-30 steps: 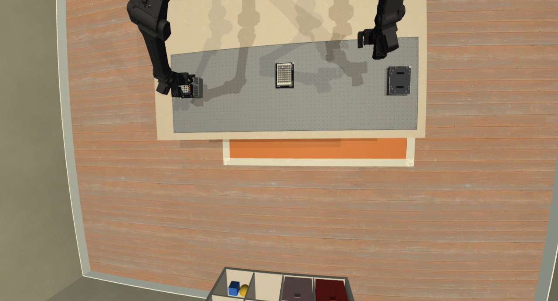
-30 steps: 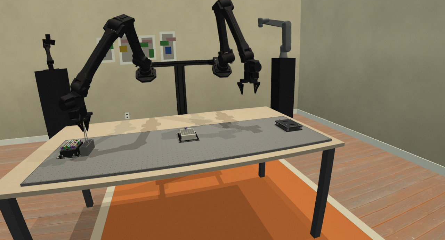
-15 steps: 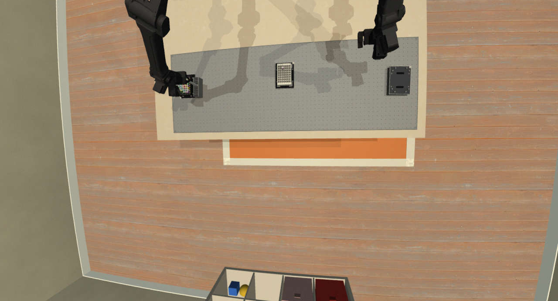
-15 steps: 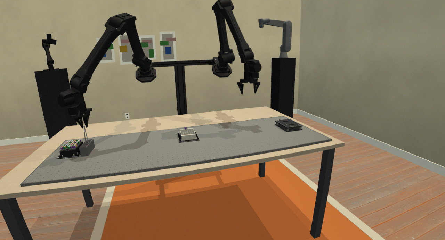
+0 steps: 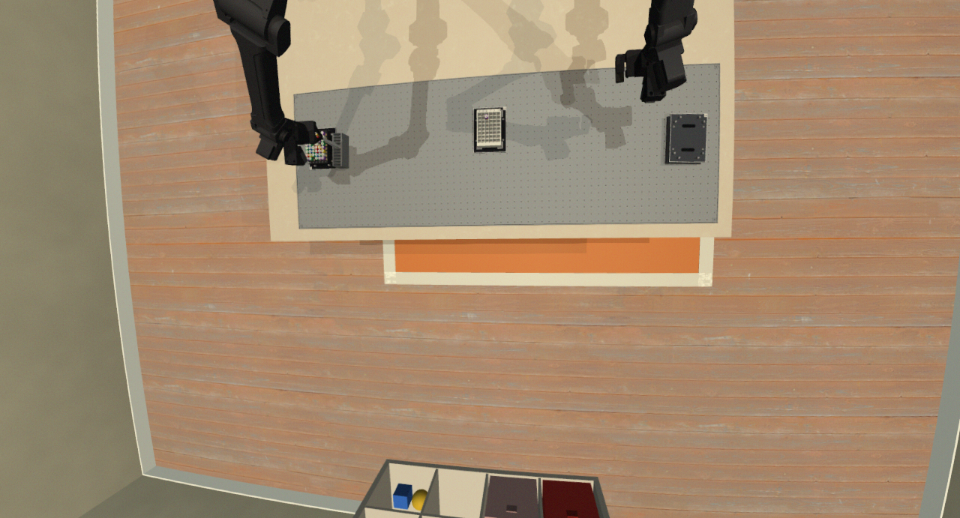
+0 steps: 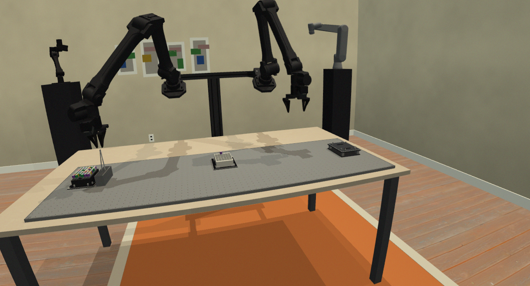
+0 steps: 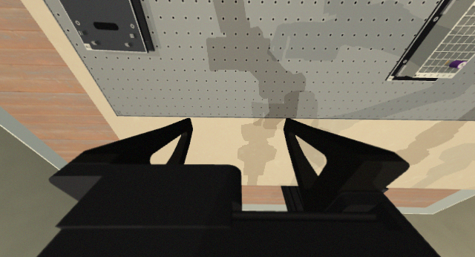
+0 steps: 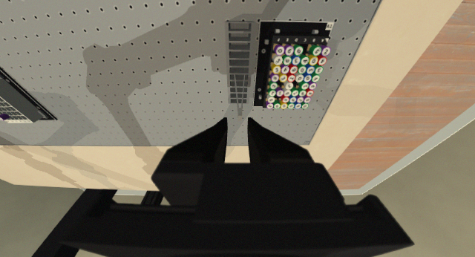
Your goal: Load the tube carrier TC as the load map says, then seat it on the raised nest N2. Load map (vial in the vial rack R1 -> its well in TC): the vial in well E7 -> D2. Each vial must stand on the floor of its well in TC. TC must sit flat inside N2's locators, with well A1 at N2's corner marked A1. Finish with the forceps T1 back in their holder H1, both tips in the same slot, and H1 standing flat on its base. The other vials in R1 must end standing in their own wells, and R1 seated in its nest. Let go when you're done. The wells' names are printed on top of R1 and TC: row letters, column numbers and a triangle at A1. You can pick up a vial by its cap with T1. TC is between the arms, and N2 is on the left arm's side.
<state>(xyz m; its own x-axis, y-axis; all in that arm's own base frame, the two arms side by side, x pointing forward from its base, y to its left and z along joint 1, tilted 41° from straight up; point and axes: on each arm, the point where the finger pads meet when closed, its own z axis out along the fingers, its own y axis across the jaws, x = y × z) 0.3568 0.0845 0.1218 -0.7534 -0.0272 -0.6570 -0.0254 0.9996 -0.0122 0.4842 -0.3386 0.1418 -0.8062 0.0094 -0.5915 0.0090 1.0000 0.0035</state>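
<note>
Now: the white tube carrier TC 430 mm to the right of my left hand, 220 mm below it and 60 mm ahead of it. Also, from my left hand: grey holder H1: 1010 mm to the right, 220 mm below, 130 mm ahead; black raised nest N2: 250 mm to the left, 210 mm below, 110 mm ahead.
</note>
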